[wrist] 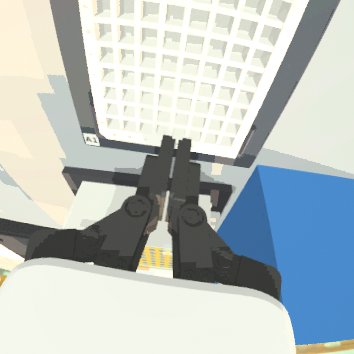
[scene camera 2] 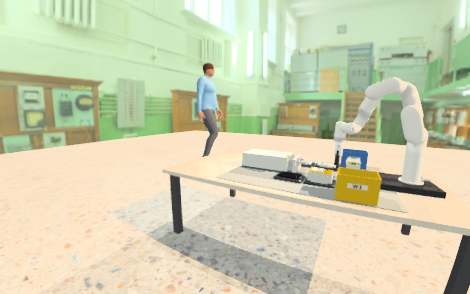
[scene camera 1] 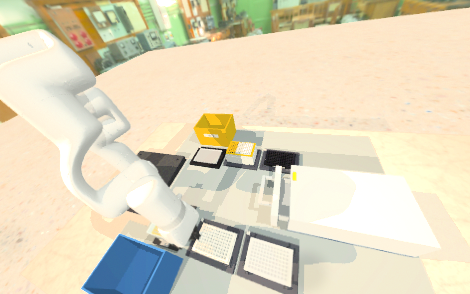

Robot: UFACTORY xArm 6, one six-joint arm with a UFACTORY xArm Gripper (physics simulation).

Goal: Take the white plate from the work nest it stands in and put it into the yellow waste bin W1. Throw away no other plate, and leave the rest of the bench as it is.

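A white plate with square wells sits in a dark nest beside the blue bin. A second white plate sits in the neighbouring dark nest. No label that I can read tells which is the work nest. My gripper is shut and empty. Its fingertips show over the near edge of the first plate in the wrist view; their height above it is hard to tell. The yellow bin W1 stands open across the bench; its inside is partly hidden.
A blue bin stands close beside the gripper. A white device stands on the bench. Near W1 are a yellow-and-white tip rack, a black plate and a pale flat piece in a black frame.
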